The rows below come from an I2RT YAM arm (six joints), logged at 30 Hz.
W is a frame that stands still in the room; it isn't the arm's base.
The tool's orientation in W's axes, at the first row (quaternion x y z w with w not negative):
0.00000, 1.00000, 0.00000, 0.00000
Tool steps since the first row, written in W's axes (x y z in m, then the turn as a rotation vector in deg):
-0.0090, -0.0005, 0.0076, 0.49, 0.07, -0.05
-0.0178, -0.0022, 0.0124, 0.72, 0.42, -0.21
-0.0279, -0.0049, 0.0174, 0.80, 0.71, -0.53
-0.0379, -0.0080, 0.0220, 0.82, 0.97, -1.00
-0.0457, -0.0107, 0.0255, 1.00, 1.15, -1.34
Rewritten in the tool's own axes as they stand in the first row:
0.0090, -0.0005, -0.0076, -0.49, 0.07, 0.05
0.0178, -0.0022, -0.0124, -0.72, 0.42, 0.21
0.0279, -0.0049, -0.0174, -0.80, 0.71, 0.53
0.0379, -0.0080, -0.0220, -0.82, 0.97, 1.00
0.0457, -0.0107, -0.0255, -1.00, 1.15, 1.34

